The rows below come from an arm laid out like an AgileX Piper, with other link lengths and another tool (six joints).
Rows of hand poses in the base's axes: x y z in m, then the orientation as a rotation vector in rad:
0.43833 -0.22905 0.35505 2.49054 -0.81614 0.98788
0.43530 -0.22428 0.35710 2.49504 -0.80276 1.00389
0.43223 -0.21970 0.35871 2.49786 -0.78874 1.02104
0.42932 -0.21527 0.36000 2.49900 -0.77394 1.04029
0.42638 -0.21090 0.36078 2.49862 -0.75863 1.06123
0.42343 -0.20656 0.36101 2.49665 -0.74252 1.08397
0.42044 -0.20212 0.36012 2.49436 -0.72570 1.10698
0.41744 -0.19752 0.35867 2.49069 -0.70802 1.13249
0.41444 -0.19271 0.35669 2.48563 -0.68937 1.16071
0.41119 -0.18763 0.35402 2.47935 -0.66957 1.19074
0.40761 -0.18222 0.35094 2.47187 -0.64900 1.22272
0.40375 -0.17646 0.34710 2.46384 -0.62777 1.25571
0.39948 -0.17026 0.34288 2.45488 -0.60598 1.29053
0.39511 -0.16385 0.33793 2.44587 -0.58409 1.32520
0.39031 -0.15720 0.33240 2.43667 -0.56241 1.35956
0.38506 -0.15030 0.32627 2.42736 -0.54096 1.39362
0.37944 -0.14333 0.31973 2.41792 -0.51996 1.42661
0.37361 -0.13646 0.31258 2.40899 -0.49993 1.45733
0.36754 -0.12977 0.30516 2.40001 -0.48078 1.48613
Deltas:
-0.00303 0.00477 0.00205 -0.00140 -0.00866 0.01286
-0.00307 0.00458 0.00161 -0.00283 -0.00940 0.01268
-0.00291 0.00443 0.00129 -0.00421 -0.01082 0.01280
-0.00294 0.00437 0.00078 -0.00533 -0.01201 0.01278
-0.00295 0.00434 0.00023 -0.00658 -0.01325 0.01293
-0.00299 0.00444 -0.00089 -0.00691 -0.01338 0.01329
-0.00300 0.00460 -0.00145 -0.00784 -0.01513 0.01378
-0.00300 0.00481 -0.00198 -0.00872 -0.01704 0.01441
-0.00325 0.00508 -0.00267 -0.00960 -0.01830 0.01502
-0.00358 0.00541 -0.00308 -0.01019 -0.01974 0.01551
-0.00386 0.00576 -0.00384 -0.01031 -0.02048 0.01605
-0.00427 0.00620 -0.00422 -0.01048 -0.02186 0.01660
-0.00437 0.00641 -0.00495 -0.01009 -0.02183 0.01680
-0.00480 0.00665 -0.00553 -0.00970 -0.02175 0.01673
-0.00525 0.00690 -0.00613 -0.00926 -0.02166 0.01669
-0.00562 0.00697 -0.00654 -0.00893 -0.02108 0.01628
-0.00583 0.00687 -0.00715 -0.00823 -0.01963 0.01552
-0.00607 0.00669 -0.00742 -0.00797 -0.01852 0.01461

